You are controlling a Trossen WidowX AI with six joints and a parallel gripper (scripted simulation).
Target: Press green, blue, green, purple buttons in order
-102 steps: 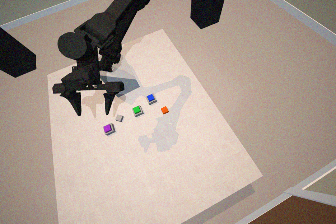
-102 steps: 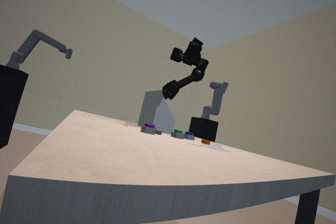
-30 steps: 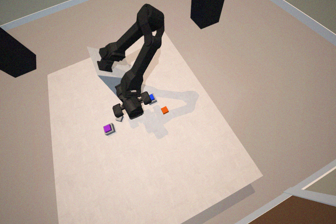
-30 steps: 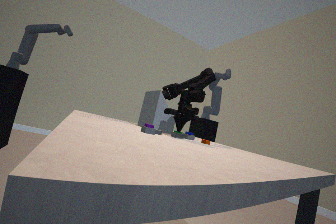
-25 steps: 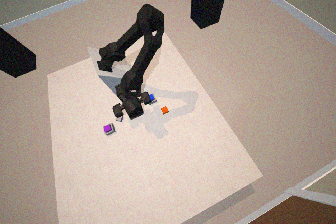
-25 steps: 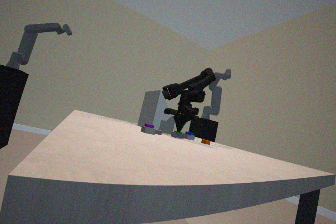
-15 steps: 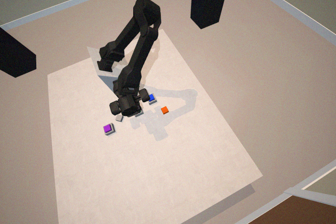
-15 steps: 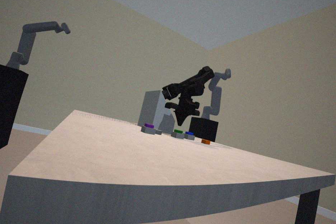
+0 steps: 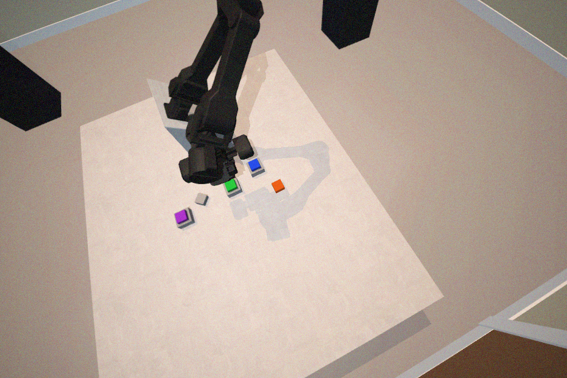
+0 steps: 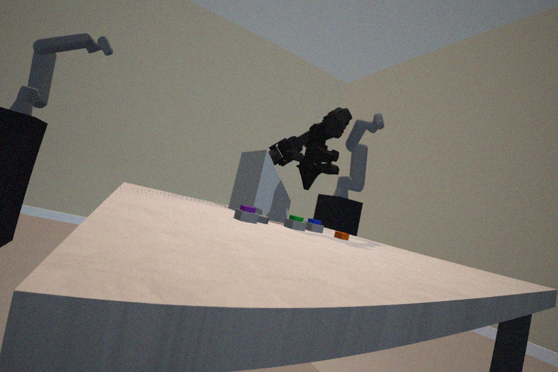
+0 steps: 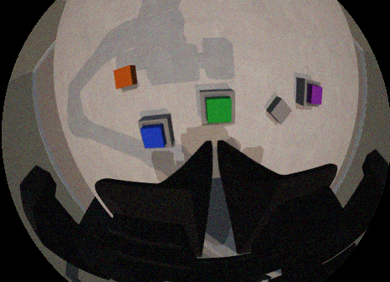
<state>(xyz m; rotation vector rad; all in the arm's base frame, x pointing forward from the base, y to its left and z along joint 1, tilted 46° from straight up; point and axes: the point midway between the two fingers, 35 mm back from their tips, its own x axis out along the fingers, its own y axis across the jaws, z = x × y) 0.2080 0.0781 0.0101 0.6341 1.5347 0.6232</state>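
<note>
Now: gripper tip 90 mm above the blue button, 80 mm to the right of it and 30 mm past it. Round my gripper tip: green button (90 mm below, 10 mm to the right); small grey block (120 mm to the right, 120 mm below, 10 mm behind); orange block (120 mm to the left, 120 mm below, 70 mm ahead).
</note>
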